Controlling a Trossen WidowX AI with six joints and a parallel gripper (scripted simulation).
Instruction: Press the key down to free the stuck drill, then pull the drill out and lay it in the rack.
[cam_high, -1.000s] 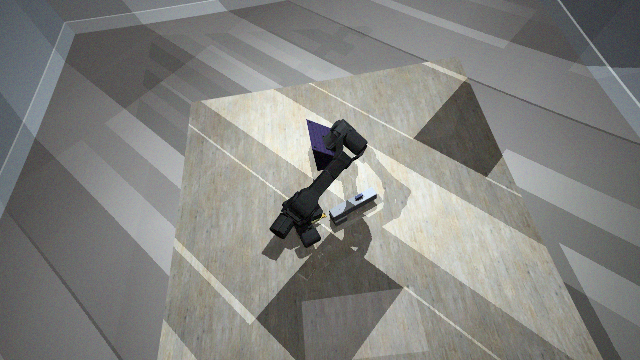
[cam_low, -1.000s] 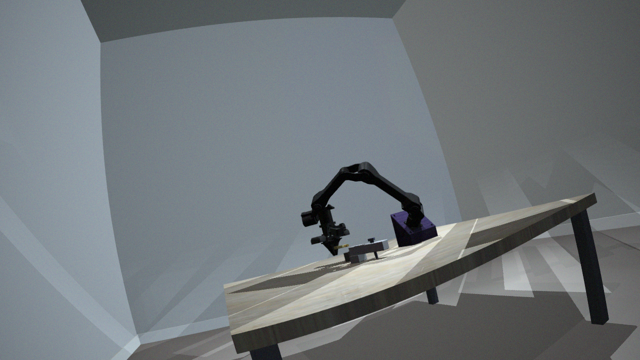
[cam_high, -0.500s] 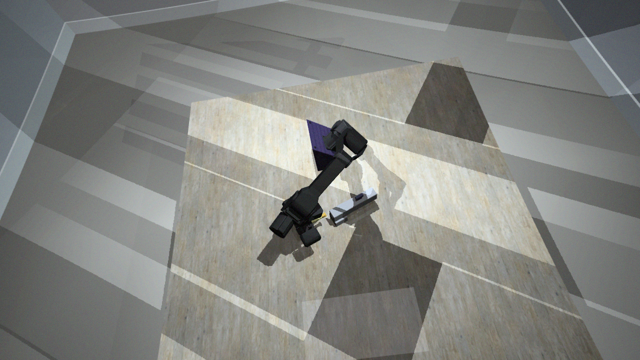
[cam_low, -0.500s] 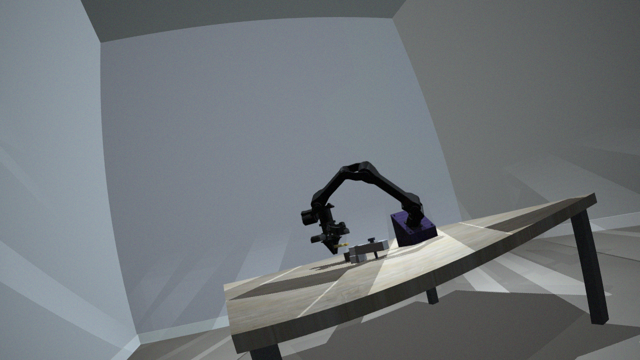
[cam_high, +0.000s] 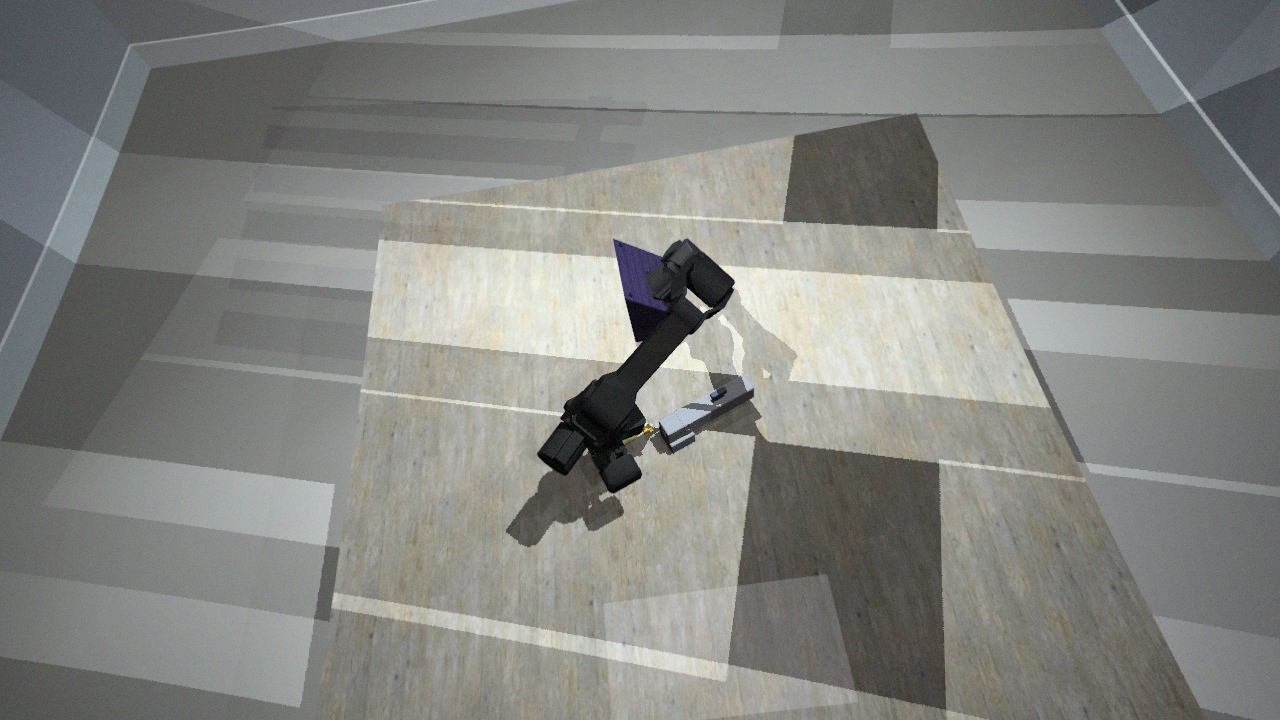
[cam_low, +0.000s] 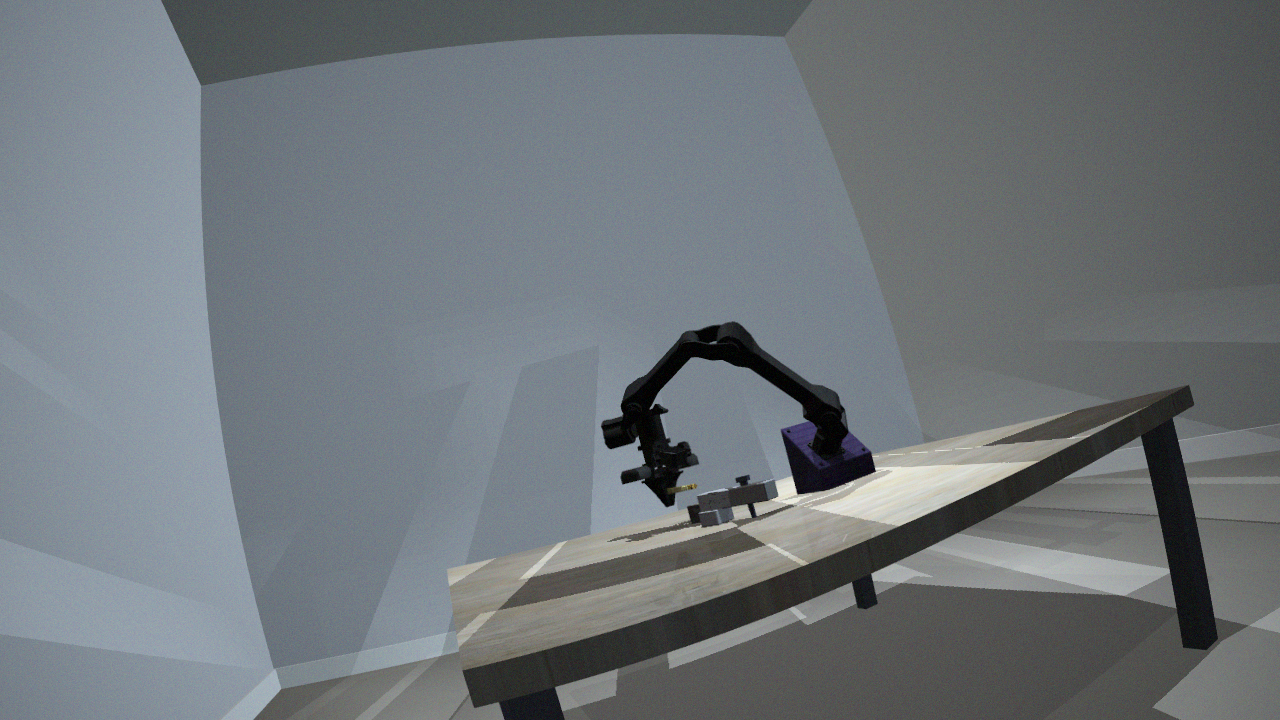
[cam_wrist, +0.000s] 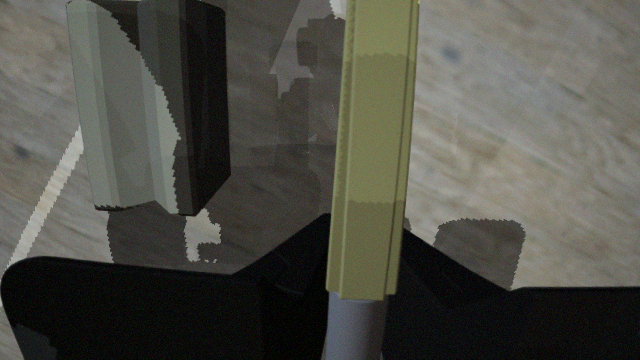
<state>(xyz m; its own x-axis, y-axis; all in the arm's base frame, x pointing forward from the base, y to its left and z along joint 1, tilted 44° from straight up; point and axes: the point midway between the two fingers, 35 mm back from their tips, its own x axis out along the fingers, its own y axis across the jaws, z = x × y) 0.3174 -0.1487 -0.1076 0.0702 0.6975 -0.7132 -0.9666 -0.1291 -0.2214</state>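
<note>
My gripper tip is 1 cm past the drill, 4 cm to the right of it and 3 cm below it. The rest, counted from my gripper tip: rack: 8 cm behind, 1 cm to the left, 3 cm below; then dark key: 5 cm behind, 22 cm to the left; then grey housing block: 5 cm behind, 19 cm to the left, 1 cm below.
</note>
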